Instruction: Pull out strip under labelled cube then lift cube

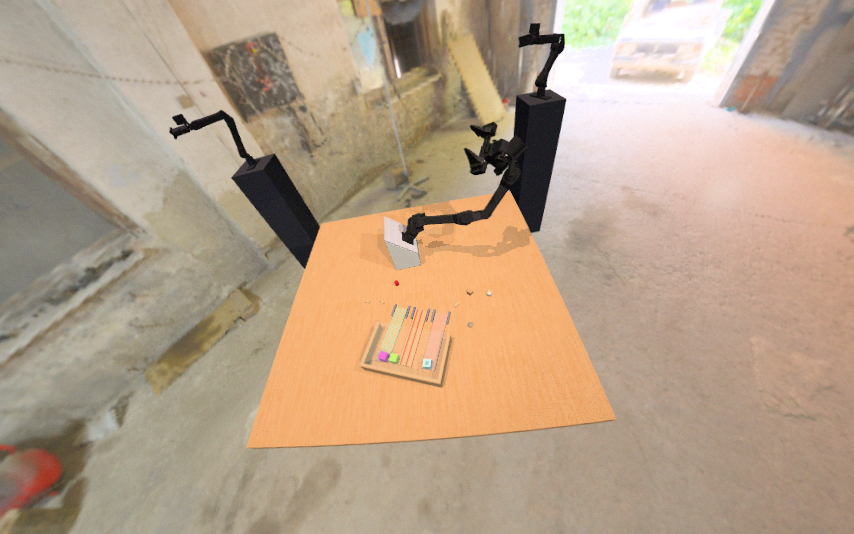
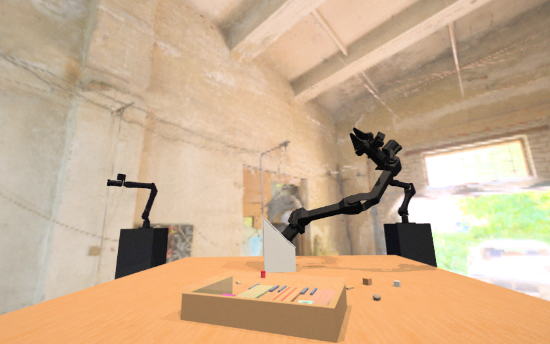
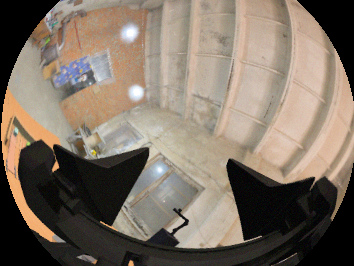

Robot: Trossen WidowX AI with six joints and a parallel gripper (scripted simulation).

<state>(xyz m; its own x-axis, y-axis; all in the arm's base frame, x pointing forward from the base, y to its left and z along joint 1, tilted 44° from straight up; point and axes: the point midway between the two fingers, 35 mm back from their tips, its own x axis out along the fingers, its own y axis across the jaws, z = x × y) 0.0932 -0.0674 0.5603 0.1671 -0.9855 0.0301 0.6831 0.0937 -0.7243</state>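
Right now the dark pebble is 38 cm ahead of my gripper tip, 10 cm to the right of it and 60 cm below it. From my gripper tip the other things lie so: red cylinder: 9 cm ahead, 41 cm to the right, 60 cm below; brown block: 22 cm ahead, 7 cm to the right, 60 cm below.
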